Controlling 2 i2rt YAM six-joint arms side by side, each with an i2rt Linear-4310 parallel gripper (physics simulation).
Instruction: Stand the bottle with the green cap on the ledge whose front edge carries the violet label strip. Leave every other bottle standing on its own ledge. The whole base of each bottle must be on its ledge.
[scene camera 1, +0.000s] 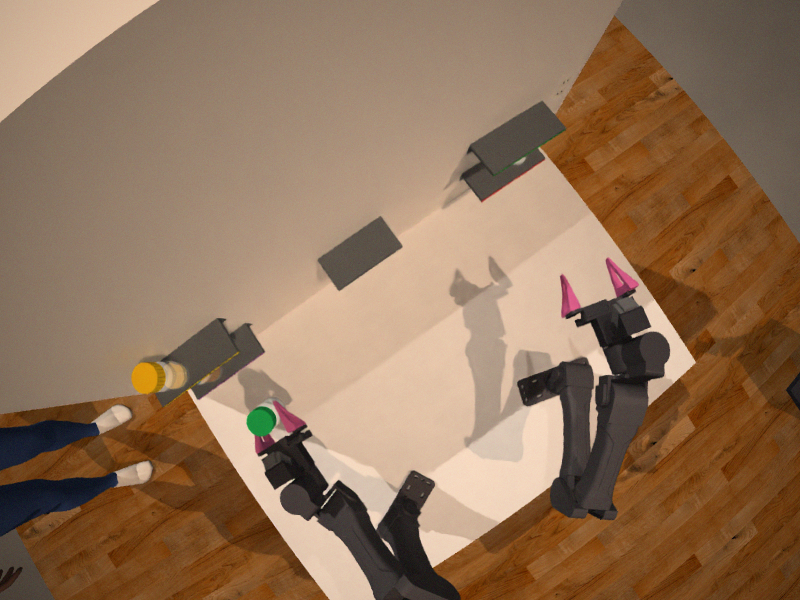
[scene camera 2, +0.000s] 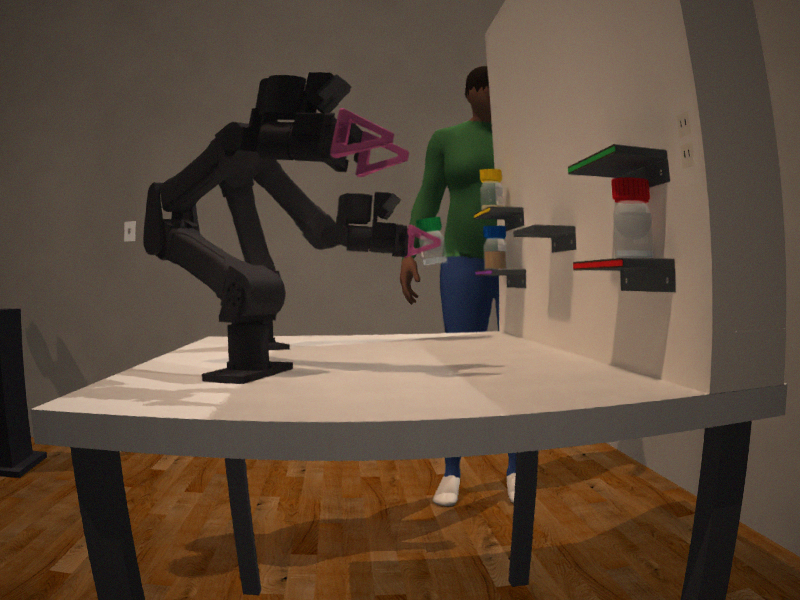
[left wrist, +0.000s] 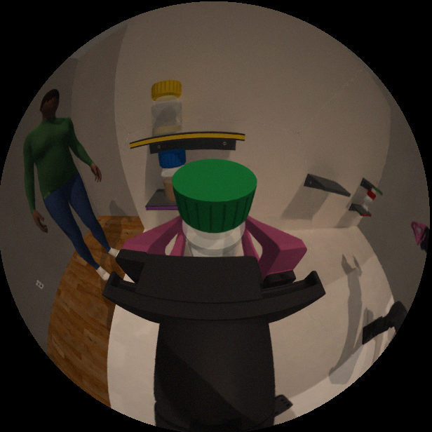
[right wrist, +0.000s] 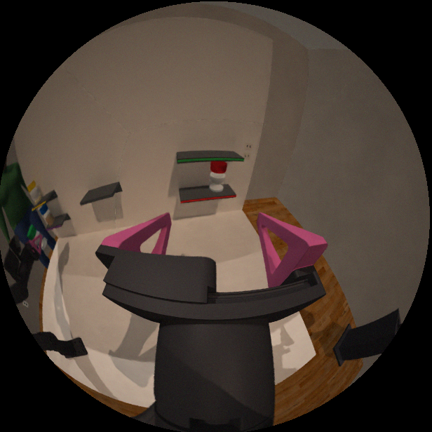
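Pixels of known places: left gripper, fingertip midpoint: (scene camera 1: 263, 408) (scene camera 2: 439, 243); right gripper, fingertip midpoint: (scene camera 1: 584, 266) (scene camera 2: 401, 147); left arm's base, origin of the base link: (scene camera 1: 404, 507); right arm's base, origin of the base link: (scene camera 1: 555, 381) (scene camera 2: 249, 374).
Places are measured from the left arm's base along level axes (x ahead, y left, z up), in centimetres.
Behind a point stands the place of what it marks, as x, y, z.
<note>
The green-capped bottle (scene camera 1: 261, 421) @[36.9, -10.1, 27.2] (scene camera 2: 429, 240) @[35.8, -12.0, 22.2] (left wrist: 215, 192) is held slightly tilted in the air by my left gripper (scene camera 1: 268, 419) @[39.1, -10.7, 21.6] (scene camera 2: 431, 242) @[39.1, -10.7, 21.6], which is shut on it, in front of and apart from the violet-strip ledge (scene camera 1: 252, 348) (scene camera 2: 516, 279) (left wrist: 157, 200). The blue-capped bottle (scene camera 2: 494, 248) @[54.1, -11.6, 20.8] (left wrist: 172, 158) stands upright on that ledge. The green-capped bottle hides the ledge's right part in the left wrist view. The yellow-capped bottle (scene camera 1: 148, 378) @[55.1, -9.5, 40.2] (scene camera 2: 491, 190) @[54.2, -11.2, 34.8] (left wrist: 167, 112) stands on the yellow-strip ledge (scene camera 1: 203, 345) @[53.8, -17.1, 29.7] (left wrist: 192, 143) above. My right gripper (scene camera 1: 585, 268) @[-2.4, -65.6, 31.2] (scene camera 2: 400, 146) @[-2.4, -65.6, 31.2] (right wrist: 213, 217) is open and empty, high above the table.
A ledge (scene camera 1: 359, 253) @[37.4, -48.3, 22.7] (scene camera 2: 549, 231) @[33.1, -55.2, 21.6] (right wrist: 102, 193) without a visible strip is on the wall's middle. The red-capped bottle (scene camera 2: 631, 226) @[16.9, -89.7, 19.8] (right wrist: 218, 177) stands on the red-strip ledge (scene camera 2: 648, 275) @[23.3, -87.2, 13.7] (right wrist: 192, 194), under the green-strip ledge (scene camera 1: 516, 136) @[20.7, -84.0, 29.7] (scene camera 2: 623, 161) @[17.6, -88.6, 28.5]. A person (scene camera 2: 452, 167) stands beyond the table.
</note>
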